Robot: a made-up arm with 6 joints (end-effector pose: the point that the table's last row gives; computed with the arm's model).
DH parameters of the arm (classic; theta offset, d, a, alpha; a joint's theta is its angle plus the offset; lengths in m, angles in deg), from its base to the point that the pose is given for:
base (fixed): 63.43 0 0.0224 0
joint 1: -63.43 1.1 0.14 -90
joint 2: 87.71 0 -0.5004 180
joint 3: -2.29 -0.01 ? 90
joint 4: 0 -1.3 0.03 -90
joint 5: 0 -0.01 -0.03 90
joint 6: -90 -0.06 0.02 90
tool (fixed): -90 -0.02 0 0
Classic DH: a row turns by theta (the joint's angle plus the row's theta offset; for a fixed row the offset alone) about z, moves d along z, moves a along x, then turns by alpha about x.
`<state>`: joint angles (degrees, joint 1 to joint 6).
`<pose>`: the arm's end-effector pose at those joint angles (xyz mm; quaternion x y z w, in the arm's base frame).
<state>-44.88 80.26 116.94 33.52 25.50 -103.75</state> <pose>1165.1 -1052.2 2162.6 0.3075 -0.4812 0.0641 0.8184</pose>
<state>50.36 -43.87 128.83 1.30 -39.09 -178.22</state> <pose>-1015.5 -1217.9 1471.3 -0.3671 -0.1448 -0.8328 0.3882</pose>
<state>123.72 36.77 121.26 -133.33 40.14 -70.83</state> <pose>-160.3 354.9 2842.0 -0.4521 -0.6650 0.0732 0.5899</pose>
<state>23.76 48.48 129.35 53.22 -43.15 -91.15</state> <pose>546.0 256.3 2828.7 0.5471 -0.3803 0.0839 0.7410</pose>
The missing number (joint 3, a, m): -0.18
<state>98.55 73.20 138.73 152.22 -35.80 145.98</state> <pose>-144.3 987.3 2601.3 0.7927 -0.1521 0.5762 0.1285</pose>
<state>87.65 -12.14 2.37 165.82 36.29 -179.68</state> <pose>30.8 1277.6 2048.5 -0.0512 0.2105 0.7136 0.6662</pose>
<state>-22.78 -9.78 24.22 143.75 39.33 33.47</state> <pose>987.9 -387.2 2476.4 0.9993 -0.0069 0.0042 0.0359</pose>
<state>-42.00 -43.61 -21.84 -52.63 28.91 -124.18</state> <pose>686.4 -616.1 2145.9 0.7886 -0.5212 0.3087 0.1059</pose>
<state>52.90 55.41 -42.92 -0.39 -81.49 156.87</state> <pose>280.2 367.8 51.6 0.0903 -0.1795 -0.8787 0.4331</pose>
